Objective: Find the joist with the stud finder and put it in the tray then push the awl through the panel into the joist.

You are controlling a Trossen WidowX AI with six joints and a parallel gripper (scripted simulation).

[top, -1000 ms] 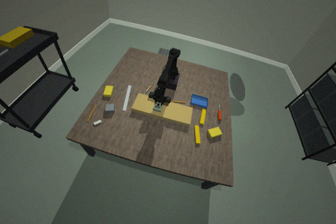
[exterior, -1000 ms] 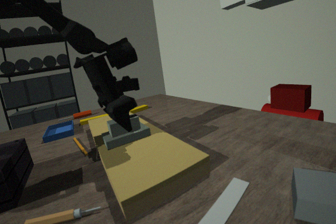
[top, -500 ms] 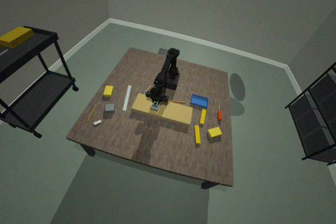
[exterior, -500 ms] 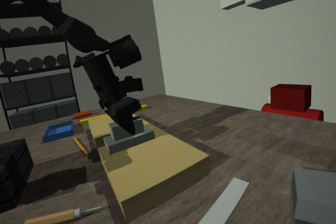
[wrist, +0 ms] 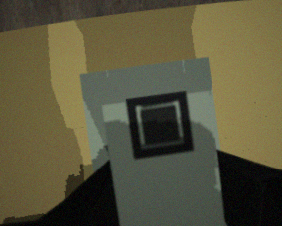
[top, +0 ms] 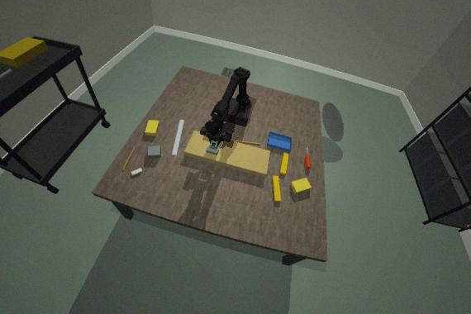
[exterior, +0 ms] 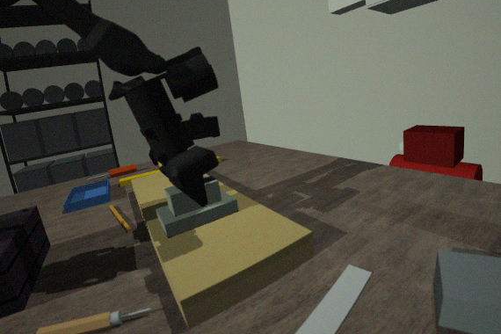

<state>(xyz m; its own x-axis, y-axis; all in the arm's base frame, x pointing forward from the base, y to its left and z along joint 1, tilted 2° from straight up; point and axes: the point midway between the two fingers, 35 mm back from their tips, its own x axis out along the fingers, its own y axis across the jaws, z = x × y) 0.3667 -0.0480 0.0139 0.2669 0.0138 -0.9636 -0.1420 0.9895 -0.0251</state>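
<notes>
My gripper tip is now 27 cm past the blue tray, 38 cm to the right of it and 5 cm above it. From my gripper tip the other things lie so: grey stud finder (1 cm ahead, 2 cm above); awl (15 cm behind, 13 cm to the right, 6 cm below); square light (2 cm ahead, 3 cm above).
</notes>
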